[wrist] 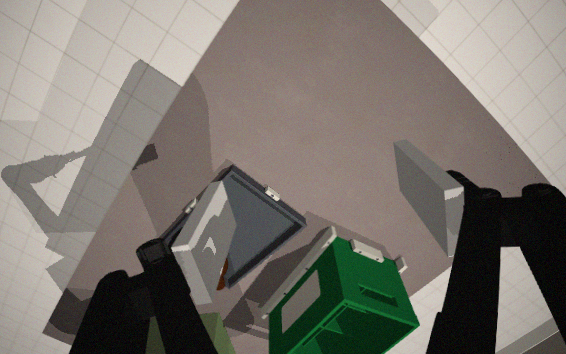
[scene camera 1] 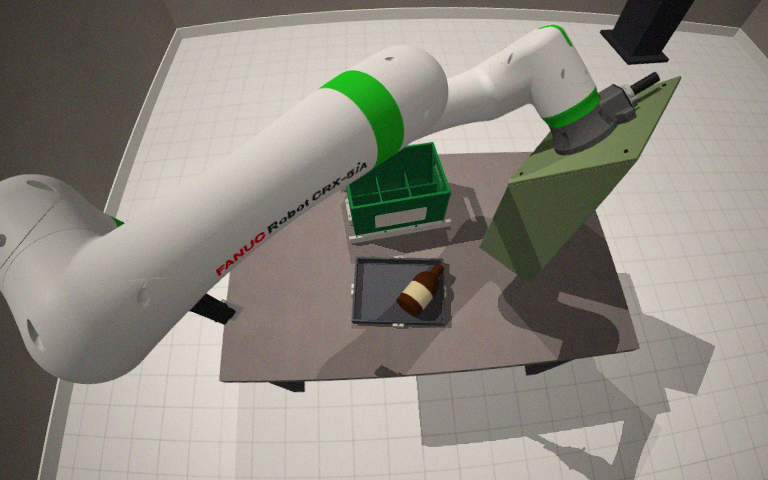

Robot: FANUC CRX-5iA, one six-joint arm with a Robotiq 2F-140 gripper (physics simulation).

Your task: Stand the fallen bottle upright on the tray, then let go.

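Frame: origin at the arm's base, x right, y ahead, z up, level; centimetres.
Seen in the pictures: gripper, fingertip midpoint: (wrist: 311, 185) (scene camera 1: 218, 296); arm's base at its link origin: (scene camera 1: 586, 135).
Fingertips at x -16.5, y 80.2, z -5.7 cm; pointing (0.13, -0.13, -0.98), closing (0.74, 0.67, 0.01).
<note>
Offsets run from my fingertips to a thing's top centre. Level surfaces: height alone.
The brown bottle @[dz -30.8, dx +5.1, dy -43.4 cm] (scene camera 1: 417, 294) with a cream label lies on its side in the right part of the dark grey tray @[dz -36.1, dx +6.7, dy -36.7 cm] (scene camera 1: 353, 289) (wrist: 260, 220). Its neck points to the tray's back right corner and its base faces the front. In the wrist view a small brown part of the bottle (wrist: 222, 276) shows beside the left finger, which hides the rest. My gripper (wrist: 311, 185) is open with its pads wide apart and nothing between them. In the scene view it is mostly hidden behind the arm, left of the table and well away from the bottle.
A green crate @[dz -21.2, dx +34.7, dy -42.1 cm] (scene camera 1: 362, 223) (wrist: 361, 270) with compartments stands behind the tray, on a pale base frame. The green robot pedestal (scene camera 1: 555, 220) (wrist: 221, 330) stands at the right of the table @[dz -38.7 cm] (scene camera 1: 283, 339). A black post (scene camera 1: 645, 33) stands on the floor at the back right.
</note>
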